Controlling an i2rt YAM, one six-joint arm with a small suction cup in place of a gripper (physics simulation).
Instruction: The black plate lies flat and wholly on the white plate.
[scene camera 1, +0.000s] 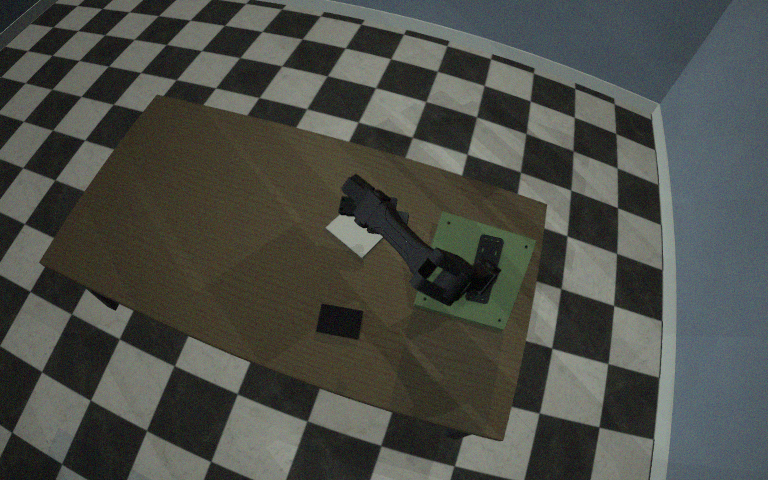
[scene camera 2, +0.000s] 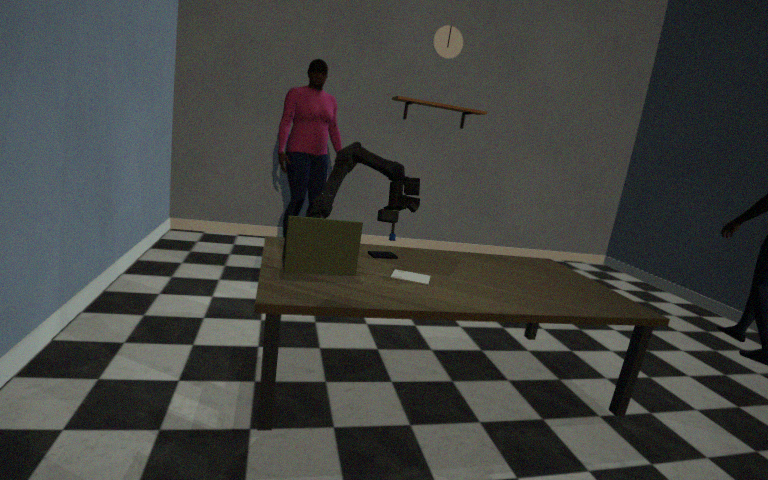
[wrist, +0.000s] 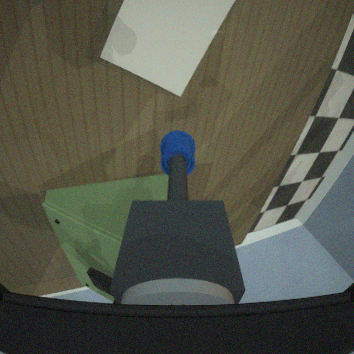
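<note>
The black plate lies flat on the wooden table, apart from the white plate; it does not show in the wrist view. The white plate lies flat on the table with nothing on it in the parts that show; the arm hides part of it in scene camera 1. My gripper, a blue suction cup, hangs above the table with nothing on it, so it is open. In the wrist view the white plate shows beyond the cup. The arm hides the cup in scene camera 1.
The arm stands on a green base block near one end of the wooden table. A person in a pink top stands behind the table. Part of another person shows at the right edge.
</note>
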